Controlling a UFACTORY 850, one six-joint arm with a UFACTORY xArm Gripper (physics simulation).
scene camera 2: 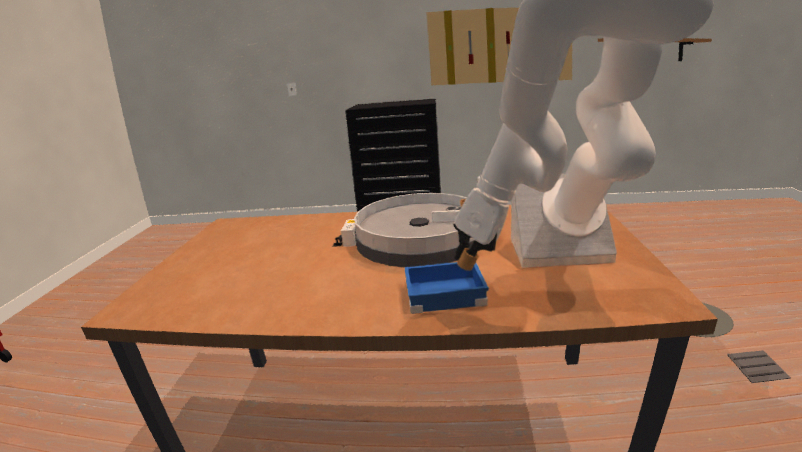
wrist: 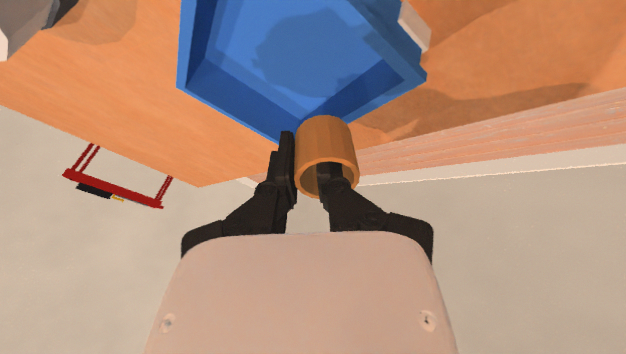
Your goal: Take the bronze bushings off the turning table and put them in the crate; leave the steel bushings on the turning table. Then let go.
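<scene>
My gripper [scene camera 2: 470, 248] [wrist: 306, 145] is shut on a bronze bushing [scene camera 2: 467, 260] [wrist: 327, 137], with one finger outside its wall and the other inside its bore. The bushing is tilted at the back right corner of the blue crate [scene camera 2: 449, 299] [wrist: 227, 111] in the scene view. No bushing shows on the visible part of the crate's floor. The round turning table [scene camera 2: 412, 245] stands behind the crate. A small orange-brown piece [scene camera 2: 462, 202] shows at its far right, partly hidden by the arm; its kind is unclear. No steel bushing can be made out for certain.
A light bar [scene camera 2: 444, 216] lies across the turning table's right part, and a dark hub [scene camera 2: 418, 221] is at its middle. A white box [scene camera 2: 348, 232] is at its left side. The robot's grey base block [scene camera 2: 567, 249] stands to the right on the wooden table [scene camera 2: 252, 291].
</scene>
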